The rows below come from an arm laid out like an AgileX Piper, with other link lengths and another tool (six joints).
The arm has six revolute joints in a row. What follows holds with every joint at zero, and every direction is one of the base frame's.
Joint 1 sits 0.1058 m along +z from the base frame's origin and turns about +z.
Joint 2 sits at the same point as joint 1 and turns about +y.
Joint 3 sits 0.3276 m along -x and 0.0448 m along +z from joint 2 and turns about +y.
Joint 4 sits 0.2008 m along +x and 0.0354 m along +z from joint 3 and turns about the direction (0.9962, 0, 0.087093).
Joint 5 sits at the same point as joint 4 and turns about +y.
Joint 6 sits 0.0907 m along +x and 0.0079 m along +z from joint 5 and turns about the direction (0.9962, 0, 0.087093).
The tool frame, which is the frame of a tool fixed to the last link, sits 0.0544 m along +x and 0.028 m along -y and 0.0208 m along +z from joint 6; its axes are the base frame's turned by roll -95.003, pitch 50.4 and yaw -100.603 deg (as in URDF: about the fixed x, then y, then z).
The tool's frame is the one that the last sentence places.
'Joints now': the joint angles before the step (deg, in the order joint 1, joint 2, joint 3, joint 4, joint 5, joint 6). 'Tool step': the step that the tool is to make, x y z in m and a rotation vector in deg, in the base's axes. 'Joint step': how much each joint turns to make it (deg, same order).
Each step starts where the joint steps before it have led.
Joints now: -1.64 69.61 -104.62 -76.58 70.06 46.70
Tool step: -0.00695 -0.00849 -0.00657 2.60 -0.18 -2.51
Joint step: -5.10 0.00 0.00 3.70 -0.29 -0.10
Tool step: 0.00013 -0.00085 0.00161 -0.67 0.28 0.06
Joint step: -0.87 0.00 0.00 0.26 -1.06 -0.56
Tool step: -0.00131 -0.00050 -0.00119 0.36 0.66 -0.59
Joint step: -0.12 0.00 0.00 0.10 0.72 -0.54
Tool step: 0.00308 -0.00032 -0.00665 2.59 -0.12 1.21
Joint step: -0.11 0.00 0.00 2.83 0.69 -0.01
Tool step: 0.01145 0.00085 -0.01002 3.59 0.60 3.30
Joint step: 0.00 0.36 0.01 5.07 -0.01 -0.84
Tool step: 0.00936 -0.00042 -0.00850 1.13 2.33 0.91
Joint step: 0.00 0.45 1.39 1.43 0.08 -0.69
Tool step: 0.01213 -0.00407 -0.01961 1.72 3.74 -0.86
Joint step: -0.99 0.62 4.42 0.58 0.00 1.30
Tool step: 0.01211 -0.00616 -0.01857 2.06 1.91 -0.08
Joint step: -2.34 0.77 3.73 2.05 -2.03 1.58
